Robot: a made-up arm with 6 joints.
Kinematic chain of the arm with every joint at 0, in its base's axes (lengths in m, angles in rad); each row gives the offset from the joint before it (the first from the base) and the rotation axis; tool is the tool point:
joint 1: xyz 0 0 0.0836 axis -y
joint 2: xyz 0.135 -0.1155 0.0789 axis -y
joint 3: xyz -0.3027 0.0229 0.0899 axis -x
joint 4: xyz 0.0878 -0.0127 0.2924 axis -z
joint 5: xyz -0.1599 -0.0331 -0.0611 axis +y
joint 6: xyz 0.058 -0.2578 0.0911 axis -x
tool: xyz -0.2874 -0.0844 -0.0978
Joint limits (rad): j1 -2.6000..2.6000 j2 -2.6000..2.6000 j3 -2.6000..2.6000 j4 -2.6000..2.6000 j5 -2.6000..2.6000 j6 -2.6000..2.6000
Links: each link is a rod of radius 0.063 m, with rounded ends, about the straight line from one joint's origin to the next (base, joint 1, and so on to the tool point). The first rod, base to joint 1, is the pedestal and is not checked.
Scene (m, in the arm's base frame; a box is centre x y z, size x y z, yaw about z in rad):
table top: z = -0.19
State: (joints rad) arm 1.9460 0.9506 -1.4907 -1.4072 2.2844 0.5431
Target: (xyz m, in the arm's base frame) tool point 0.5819 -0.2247 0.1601
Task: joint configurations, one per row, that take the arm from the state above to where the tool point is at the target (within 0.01 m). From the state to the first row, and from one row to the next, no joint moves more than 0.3 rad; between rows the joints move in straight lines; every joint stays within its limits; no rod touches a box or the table.
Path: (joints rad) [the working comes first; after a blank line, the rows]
Joints at the target: 0.9588 0.8227 -2.1664 -0.4187 1.4436 0.3609
Straight joint move there: clear.

1: 1.6992 0.9186 -1.6596 -1.1601 2.0742 0.4976
2: 1.4524 0.8866 -1.8285 -0.9129 1.8640 0.4520
3: 1.2056 0.8546 -1.9974 -0.6658 1.6538 0.4065
4: 0.9588 0.8227 -2.1664 -0.4187 1.4436 0.3609

